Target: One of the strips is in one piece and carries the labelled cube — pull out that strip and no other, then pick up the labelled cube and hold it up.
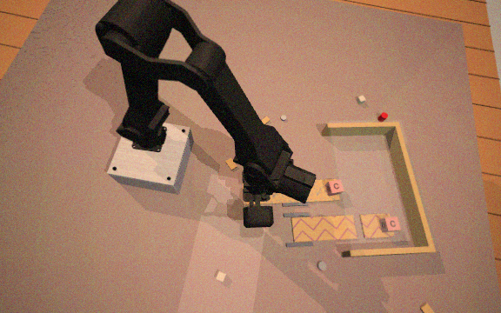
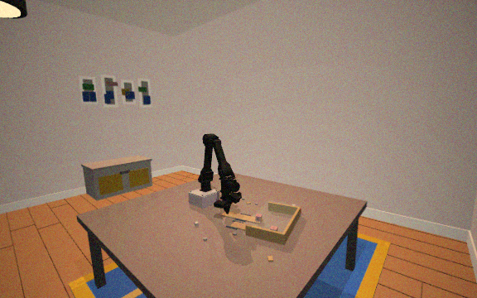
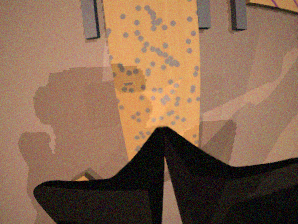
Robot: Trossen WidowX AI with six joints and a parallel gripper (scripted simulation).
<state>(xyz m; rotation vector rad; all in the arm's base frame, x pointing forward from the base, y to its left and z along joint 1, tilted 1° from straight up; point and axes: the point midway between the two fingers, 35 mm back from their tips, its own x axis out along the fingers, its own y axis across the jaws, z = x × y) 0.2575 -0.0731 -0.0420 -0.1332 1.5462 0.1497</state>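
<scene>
Now: the dotted strip 9 cm ahead of my gripper tip and 2 cm to the left of it. The rest, counted from my gripper tip: red cylinder 33 cm ahead, 27 cm to the left, 1 cm above.
</scene>
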